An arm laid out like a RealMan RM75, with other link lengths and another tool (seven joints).
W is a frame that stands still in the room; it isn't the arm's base.
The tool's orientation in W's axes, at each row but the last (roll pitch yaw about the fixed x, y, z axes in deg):
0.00 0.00 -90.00
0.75 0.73 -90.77
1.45 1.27 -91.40
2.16 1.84 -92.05
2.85 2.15 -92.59
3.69 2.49 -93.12
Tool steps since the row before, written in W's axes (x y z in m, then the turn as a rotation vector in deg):
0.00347 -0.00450 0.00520 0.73 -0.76 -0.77
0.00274 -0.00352 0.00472 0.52 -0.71 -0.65
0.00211 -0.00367 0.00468 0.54 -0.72 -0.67
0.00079 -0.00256 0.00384 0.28 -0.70 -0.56
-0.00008 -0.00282 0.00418 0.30 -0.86 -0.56
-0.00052 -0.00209 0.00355 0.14 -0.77 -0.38
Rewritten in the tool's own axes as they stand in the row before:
0.00450 0.00347 0.00520 0.76 0.73 -0.77
0.00342 0.00285 0.00473 0.71 0.52 -0.65
0.00351 0.00232 0.00470 0.72 0.54 -0.67
0.00241 0.00103 0.00388 0.71 0.28 -0.55
0.00266 0.00026 0.00428 0.87 0.31 -0.54
0.00196 -0.00017 0.00366 0.78 0.16 -0.36

